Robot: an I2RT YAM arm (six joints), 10 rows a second.
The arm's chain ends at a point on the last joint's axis. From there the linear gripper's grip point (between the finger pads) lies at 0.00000 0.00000 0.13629 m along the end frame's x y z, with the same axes.
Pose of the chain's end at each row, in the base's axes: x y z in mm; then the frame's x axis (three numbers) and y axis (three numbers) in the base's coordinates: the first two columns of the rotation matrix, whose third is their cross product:
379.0 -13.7 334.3 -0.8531 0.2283 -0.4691 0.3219 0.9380 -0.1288
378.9 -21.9 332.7 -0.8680 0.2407 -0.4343 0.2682 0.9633 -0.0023
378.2 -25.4 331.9 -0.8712 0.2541 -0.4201 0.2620 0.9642 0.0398
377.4 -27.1 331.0 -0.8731 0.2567 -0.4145 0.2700 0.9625 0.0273
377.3 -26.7 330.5 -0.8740 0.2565 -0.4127 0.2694 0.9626 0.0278
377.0 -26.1 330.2 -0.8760 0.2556 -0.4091 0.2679 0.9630 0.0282
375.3 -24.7 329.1 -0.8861 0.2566 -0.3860 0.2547 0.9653 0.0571
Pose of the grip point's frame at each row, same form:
435.0 -49.3 215.2 -0.8531 0.2283 -0.4691 0.3219 0.9380 -0.1288
435.8 -38.0 209.9 -0.8680 0.2407 -0.4343 0.2682 0.9633 -0.0023
434.8 -35.7 208.3 -0.8712 0.2541 -0.4201 0.2620 0.9642 0.0398
432.7 -39.1 207.0 -0.8731 0.2567 -0.4145 0.2700 0.9625 0.0273
432.4 -38.5 206.4 -0.8740 0.2565 -0.4127 0.2694 0.9626 0.0278
431.7 -37.7 205.9 -0.8760 0.2556 -0.4091 0.2679 0.9630 0.0282
428.1 -31.2 203.6 -0.8861 0.2566 -0.3860 0.2547 0.9653 0.0571

